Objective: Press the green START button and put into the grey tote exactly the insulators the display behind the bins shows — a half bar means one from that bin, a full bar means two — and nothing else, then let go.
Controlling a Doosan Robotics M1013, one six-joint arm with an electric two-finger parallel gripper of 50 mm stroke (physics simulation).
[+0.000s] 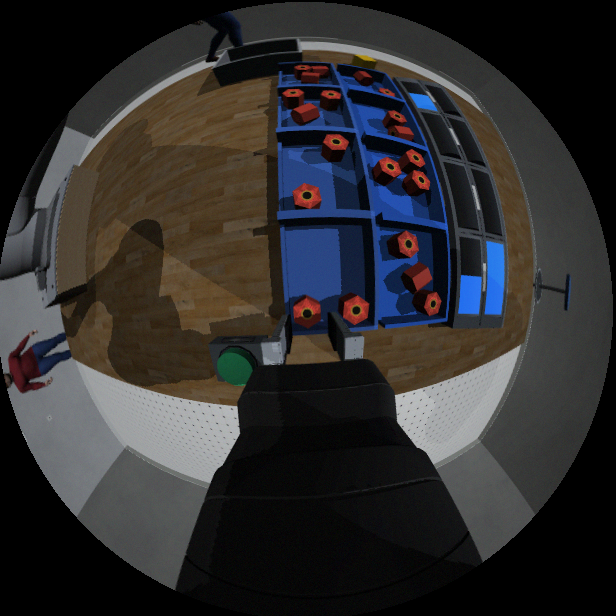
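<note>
My gripper (314,337) is open and empty, hovering over the near end of the blue bin rack (362,195). The green START button (235,365) sits in a grey housing just left of my left finger. Red hexagonal insulators lie in the bins; the closest two (307,310) (355,308) are just beyond my fingertips. The dark display (468,189) runs along the rack's right side. It shows lit blue cells at the near end (482,284) and one at the far end (425,102). The grey tote (258,60) stands at the far end of the table.
A small yellow block (363,59) lies beyond the rack. The wooden table's white front edge (172,425) is below my fingers. A figure in red (28,362) lies on the floor to the left, and another figure (224,31) stands behind the tote.
</note>
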